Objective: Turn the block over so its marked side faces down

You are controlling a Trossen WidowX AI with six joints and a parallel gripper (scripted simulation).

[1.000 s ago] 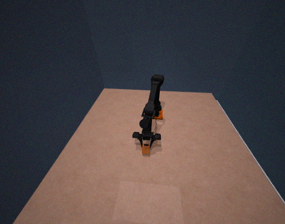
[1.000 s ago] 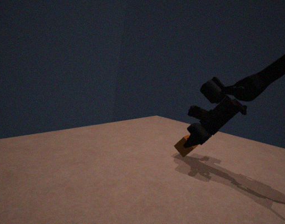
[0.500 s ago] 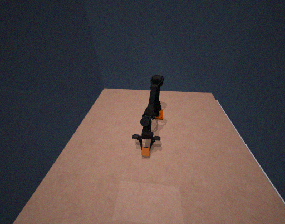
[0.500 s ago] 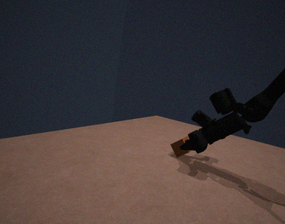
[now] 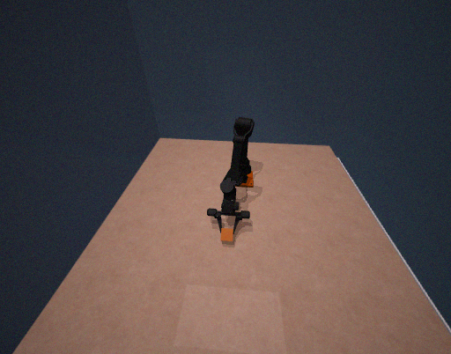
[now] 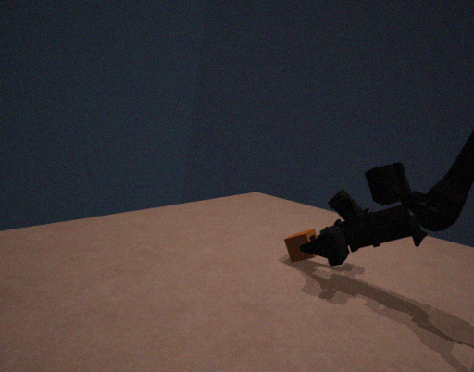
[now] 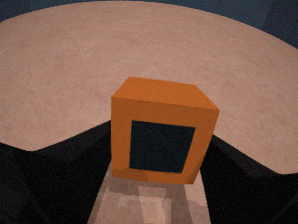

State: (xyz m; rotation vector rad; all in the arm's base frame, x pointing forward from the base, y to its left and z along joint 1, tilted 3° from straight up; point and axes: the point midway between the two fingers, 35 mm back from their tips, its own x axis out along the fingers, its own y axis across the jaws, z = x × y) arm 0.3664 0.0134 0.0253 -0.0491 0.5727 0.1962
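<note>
Right now the orange block is 10 mm behind my gripper tip.
</note>
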